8 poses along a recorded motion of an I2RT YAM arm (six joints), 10 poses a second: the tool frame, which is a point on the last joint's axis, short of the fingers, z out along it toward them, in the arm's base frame.
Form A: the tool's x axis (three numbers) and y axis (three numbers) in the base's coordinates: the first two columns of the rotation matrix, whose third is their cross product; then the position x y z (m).
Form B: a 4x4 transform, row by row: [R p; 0 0 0 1], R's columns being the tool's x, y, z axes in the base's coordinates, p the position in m. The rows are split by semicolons. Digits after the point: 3 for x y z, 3 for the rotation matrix.
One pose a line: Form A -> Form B
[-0.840 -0.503 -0.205 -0.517 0.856 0.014 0.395 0.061 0.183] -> -0.840 -0.517 0.168 0.395; -0.503 0.856 0.118 0.061; -0.205 0.014 -0.979 0.183; 0 0 0 1
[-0.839 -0.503 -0.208 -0.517 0.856 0.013 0.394 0.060 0.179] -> -0.839 -0.517 0.172 0.394; -0.503 0.856 0.118 0.060; -0.208 0.013 -0.978 0.179; 0 0 0 1
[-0.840 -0.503 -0.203 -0.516 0.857 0.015 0.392 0.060 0.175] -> -0.840 -0.516 0.166 0.392; -0.503 0.857 0.117 0.060; -0.203 0.015 -0.979 0.175; 0 0 0 1
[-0.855 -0.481 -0.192 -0.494 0.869 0.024 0.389 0.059 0.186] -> -0.855 -0.494 0.155 0.389; -0.481 0.869 0.115 0.059; -0.192 0.024 -0.981 0.186; 0 0 0 1
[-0.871 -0.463 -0.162 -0.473 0.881 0.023 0.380 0.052 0.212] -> -0.871 -0.473 0.132 0.380; -0.463 0.881 0.097 0.052; -0.162 0.023 -0.986 0.212; 0 0 0 1
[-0.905 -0.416 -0.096 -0.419 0.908 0.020 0.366 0.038 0.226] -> -0.905 -0.419 0.079 0.366; -0.416 0.908 0.058 0.038; -0.096 0.020 -0.996 0.226; 0 0 0 1
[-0.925 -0.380 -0.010 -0.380 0.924 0.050 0.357 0.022 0.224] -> -0.925 -0.380 -0.010 0.357; -0.380 0.924 0.050 0.022; -0.010 0.050 -0.999 0.224; 0 0 0 1
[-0.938 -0.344 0.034 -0.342 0.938 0.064 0.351 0.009 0.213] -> -0.938 -0.342 -0.054 0.351; -0.344 0.938 0.048 0.009; 0.034 0.064 -0.997 0.213; 0 0 0 1
